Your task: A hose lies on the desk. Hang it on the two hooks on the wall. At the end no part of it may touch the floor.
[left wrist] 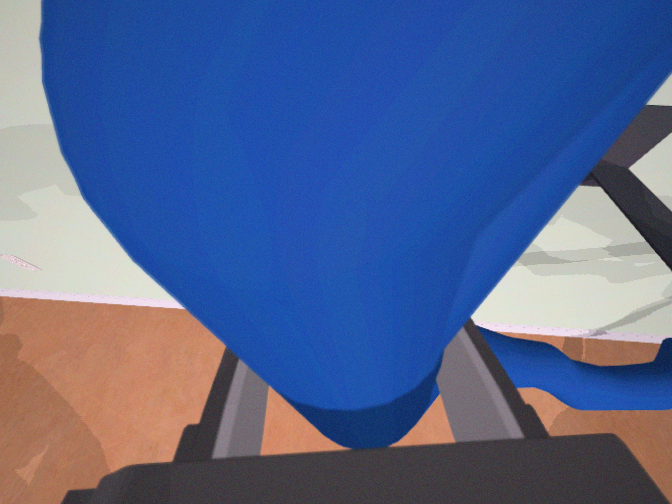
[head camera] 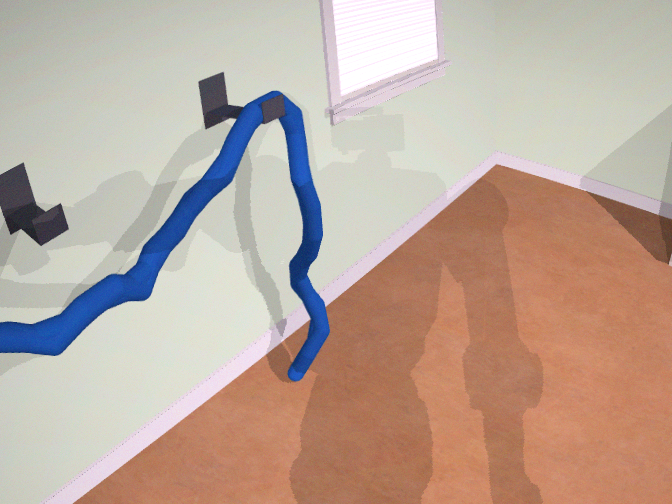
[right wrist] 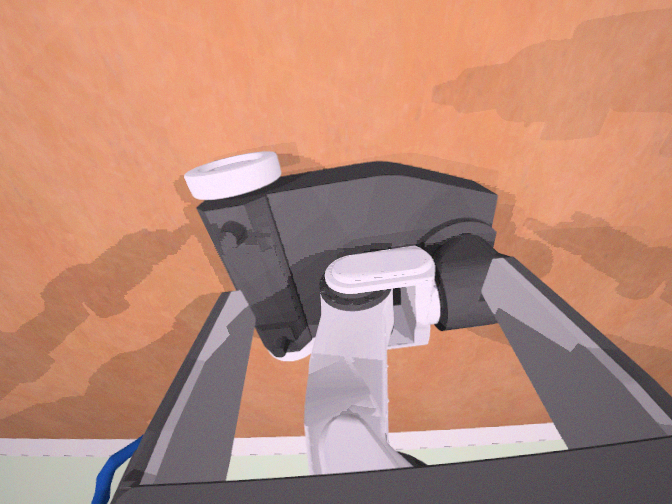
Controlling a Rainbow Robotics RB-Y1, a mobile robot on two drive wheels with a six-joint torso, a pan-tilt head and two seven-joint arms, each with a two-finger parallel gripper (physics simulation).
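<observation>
The blue hose point(head camera: 179, 217) is draped over the right wall hook point(head camera: 238, 105). One part hangs down from that hook, with its end point(head camera: 295, 371) at the floor by the baseboard; I cannot tell whether it touches. The other part runs down left, below the left hook point(head camera: 32, 208), and off the frame's left edge. The left hook is bare. My left gripper point(left wrist: 347, 368) is shut on the hose point(left wrist: 325, 189), which fills the left wrist view. My right gripper point(right wrist: 374, 347) is open and empty, pointing down over the floor. Neither gripper shows in the head view.
A window point(head camera: 382, 46) with a sill sits on the wall right of the hooks. A white baseboard point(head camera: 347, 282) runs along the wall's foot. The robot's own base point(right wrist: 347, 244) lies below the right gripper. A bit of hose shows at the right wrist view's lower left point(right wrist: 111, 471).
</observation>
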